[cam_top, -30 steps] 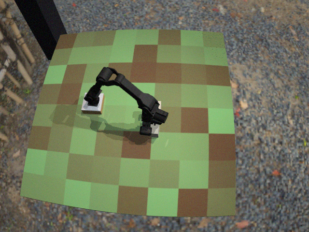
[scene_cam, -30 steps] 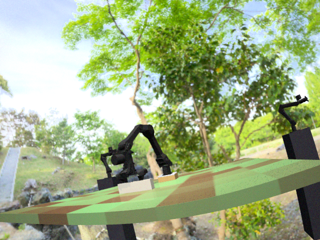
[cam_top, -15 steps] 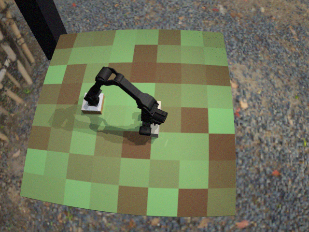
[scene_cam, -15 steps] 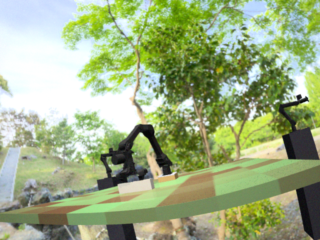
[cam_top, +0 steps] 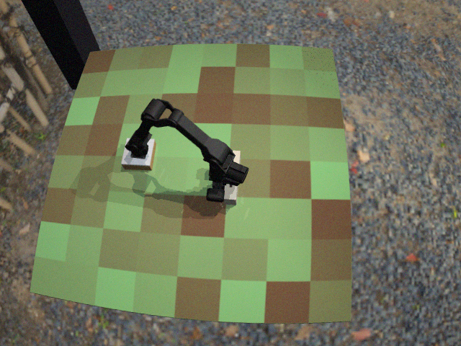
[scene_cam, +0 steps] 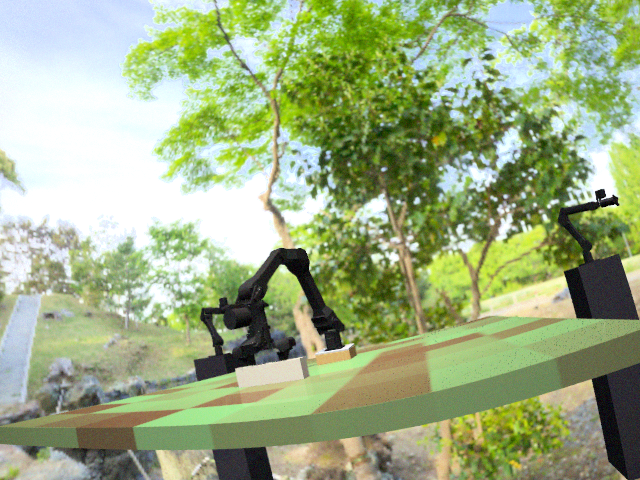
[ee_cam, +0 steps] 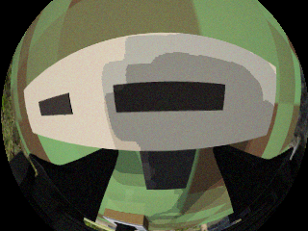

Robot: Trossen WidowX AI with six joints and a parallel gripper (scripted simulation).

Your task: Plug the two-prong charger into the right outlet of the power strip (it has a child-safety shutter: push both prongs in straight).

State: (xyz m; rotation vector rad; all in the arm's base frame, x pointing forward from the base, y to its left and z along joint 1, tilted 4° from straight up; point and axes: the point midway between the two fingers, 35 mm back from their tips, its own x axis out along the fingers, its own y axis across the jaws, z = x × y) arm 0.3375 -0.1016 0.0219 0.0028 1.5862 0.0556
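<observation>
Now: gripper tip 20 mm short of the black two-prong charger and 10 mm below it.
</observation>
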